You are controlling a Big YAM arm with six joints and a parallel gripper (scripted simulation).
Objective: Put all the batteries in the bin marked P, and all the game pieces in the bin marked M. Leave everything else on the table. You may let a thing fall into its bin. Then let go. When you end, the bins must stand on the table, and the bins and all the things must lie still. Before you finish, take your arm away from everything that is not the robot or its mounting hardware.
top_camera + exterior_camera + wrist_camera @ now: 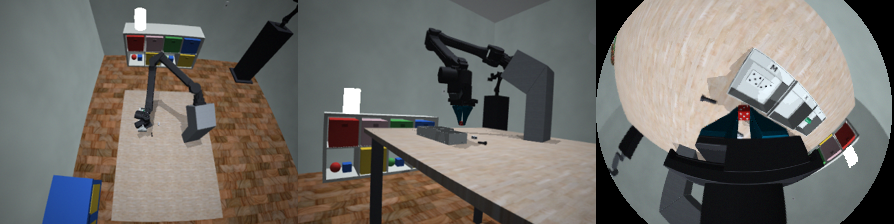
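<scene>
My hand is 40 mm short of the white piece, 10 mm to the left of it and 60 mm above it. Round my hand: green piece (30 mm ahead, 180 mm to the right, 60 mm below); then black object (60 mm behind, 70 mm to the left, 70 mm below); then red game piece (right at my hand).
</scene>
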